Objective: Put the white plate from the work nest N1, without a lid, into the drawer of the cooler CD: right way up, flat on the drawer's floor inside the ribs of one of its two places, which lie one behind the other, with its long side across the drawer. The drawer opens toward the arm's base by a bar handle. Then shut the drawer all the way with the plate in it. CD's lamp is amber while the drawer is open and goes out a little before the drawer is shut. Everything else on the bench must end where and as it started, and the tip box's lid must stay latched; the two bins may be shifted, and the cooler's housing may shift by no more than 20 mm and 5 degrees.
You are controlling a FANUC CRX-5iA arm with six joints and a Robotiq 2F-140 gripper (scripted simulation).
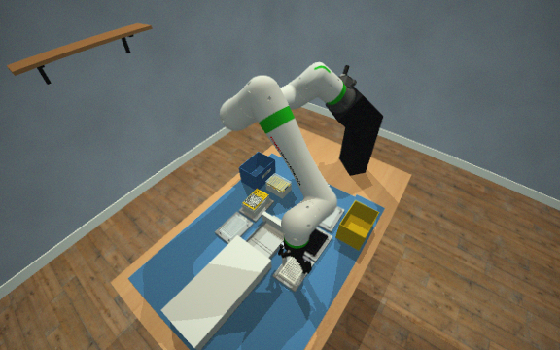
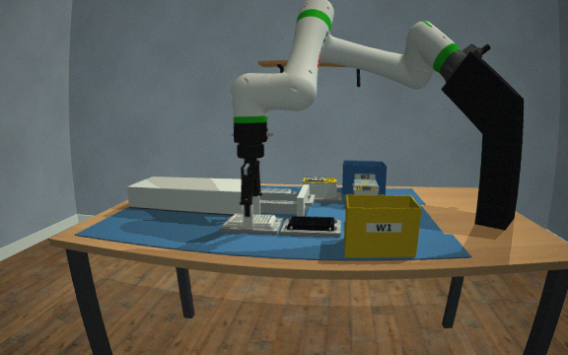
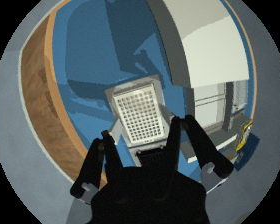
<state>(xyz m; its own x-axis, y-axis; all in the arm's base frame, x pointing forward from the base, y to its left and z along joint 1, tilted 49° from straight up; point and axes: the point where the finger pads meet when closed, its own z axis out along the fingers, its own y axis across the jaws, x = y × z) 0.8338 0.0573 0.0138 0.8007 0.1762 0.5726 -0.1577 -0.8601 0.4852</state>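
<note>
Now: hand 30 mm above the grey nest N1. From my hand the other things lie so: yellow-topped tip box (260 mm behind, 330 mm to the right, 20 mm above); then yellow bin W1 (310 mm behind, 210 mm to the left); then drawer (60 mm behind, 180 mm to the right, 10 mm below).
</note>
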